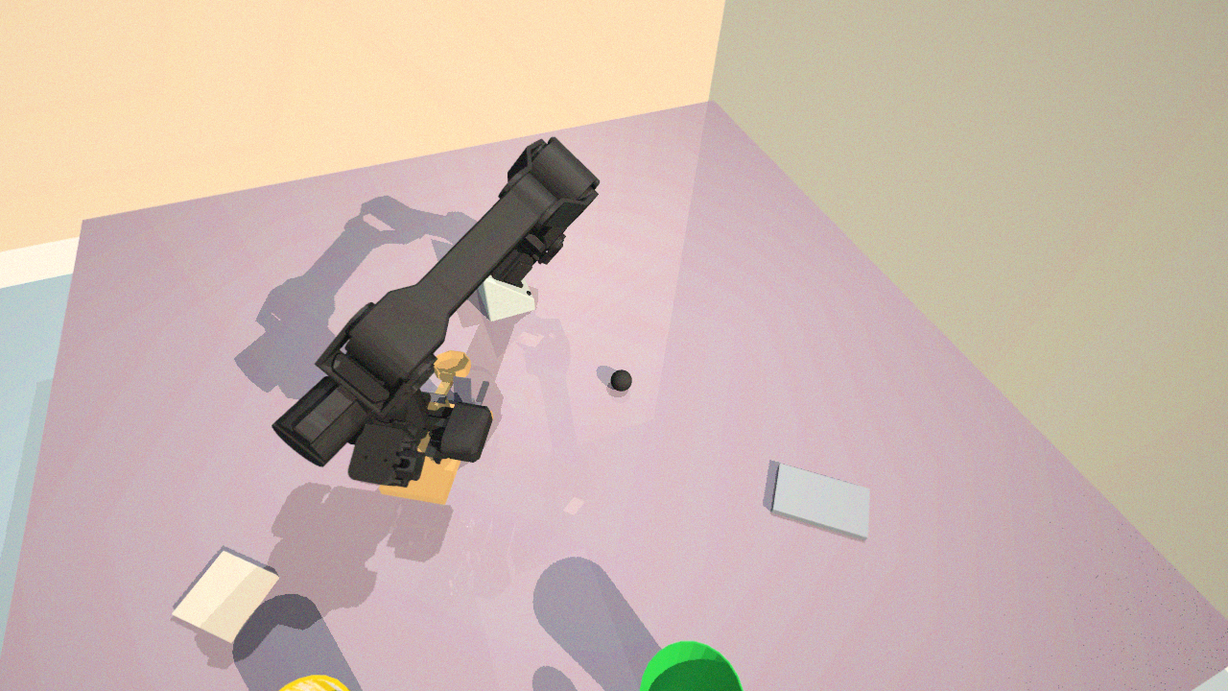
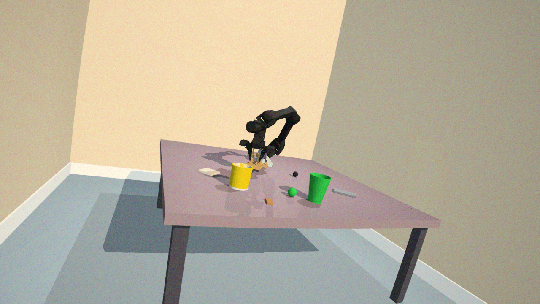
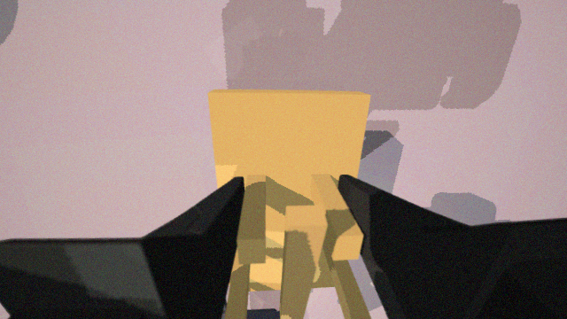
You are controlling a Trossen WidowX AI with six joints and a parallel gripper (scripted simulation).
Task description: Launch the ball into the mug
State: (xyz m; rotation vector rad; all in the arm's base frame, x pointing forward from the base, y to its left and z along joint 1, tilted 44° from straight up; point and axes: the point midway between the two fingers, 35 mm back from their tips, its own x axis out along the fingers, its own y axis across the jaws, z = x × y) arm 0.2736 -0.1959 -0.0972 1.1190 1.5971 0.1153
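The black ball is 30 mm behind my gripper tip, 300 mm to the left of it and 60 mm below it. From my gripper tip the other things lie so: cream slab 30 mm ahead, 250 mm to the right, 70 mm below; yellow mug 240 mm ahead, 170 mm to the right, 40 mm below; wooden catapult 50 mm behind, 60 mm to the left, 20 mm above.
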